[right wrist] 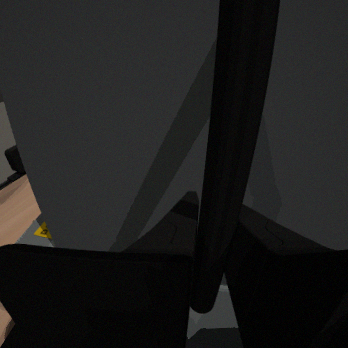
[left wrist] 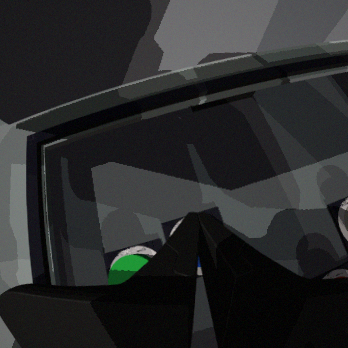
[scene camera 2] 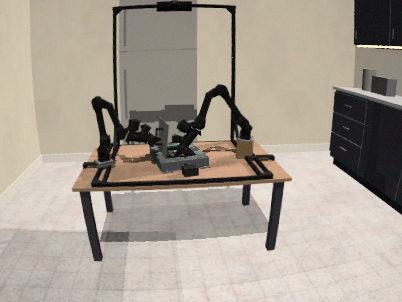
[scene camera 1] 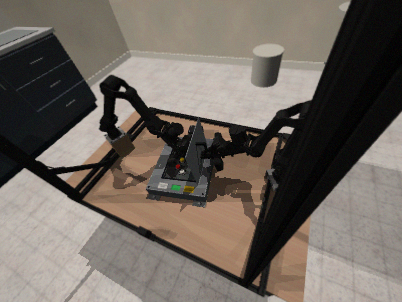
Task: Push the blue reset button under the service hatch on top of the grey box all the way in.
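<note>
The grey box (scene camera 1: 156,183) (scene camera 2: 198,163) stands on the table with its hatch (scene camera 1: 196,146) (scene camera 2: 163,135) (right wrist: 115,100) upright. My right gripper (right wrist: 202,199) is shut on the hatch's black bar handle (right wrist: 242,75). My left gripper (left wrist: 195,220) is shut and empty, its tips down in the recess over the blue button. A thin sliver of the blue button (left wrist: 199,263) shows between the fingers, with part of its pale ring behind them; its depth cannot be told. The green button (left wrist: 129,268) is just left of the fingers in the left wrist view.
The red button (scene camera 1: 178,166), yellow button (scene camera 1: 182,160) and white button (scene camera 1: 181,171) are in the same recess. A green patch (scene camera 1: 176,188) shows beside a yellow label (scene camera 1: 188,189) on the box's front. The raised hatch stands between the two grippers. A small black block (scene camera 2: 190,170) is near the box.
</note>
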